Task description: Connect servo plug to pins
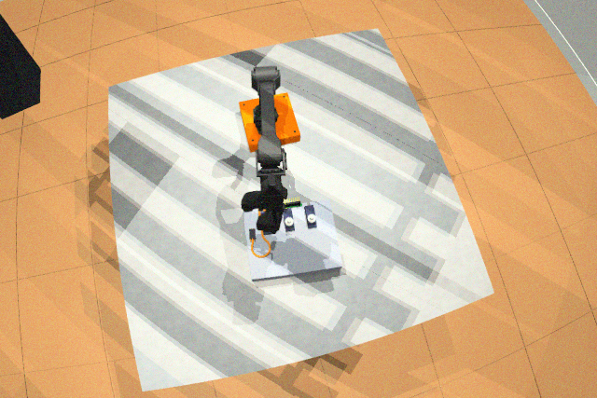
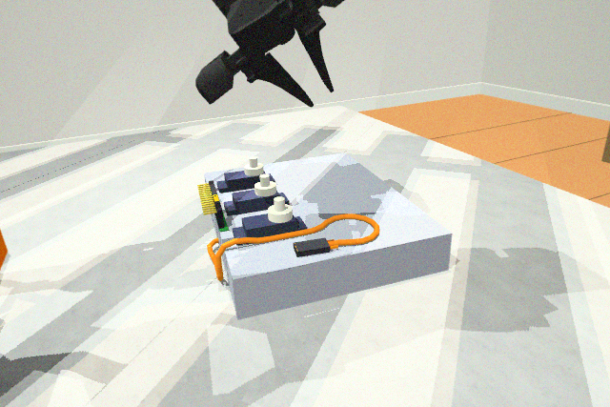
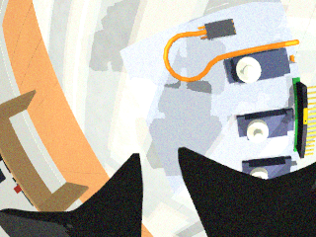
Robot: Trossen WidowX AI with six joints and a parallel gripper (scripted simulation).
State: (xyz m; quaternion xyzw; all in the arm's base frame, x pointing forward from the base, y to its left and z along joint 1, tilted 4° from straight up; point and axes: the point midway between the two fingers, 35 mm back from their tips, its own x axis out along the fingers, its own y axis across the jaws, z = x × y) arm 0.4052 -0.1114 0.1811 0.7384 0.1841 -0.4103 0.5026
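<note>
Right now my gripper tip is 120 mm above the yellow band, 110 mm past it and 70 mm to the right of it. The rest, counted from my gripper tip: printed holder (160 mm below, 40 mm to the left, 40 mm ahead).
</note>
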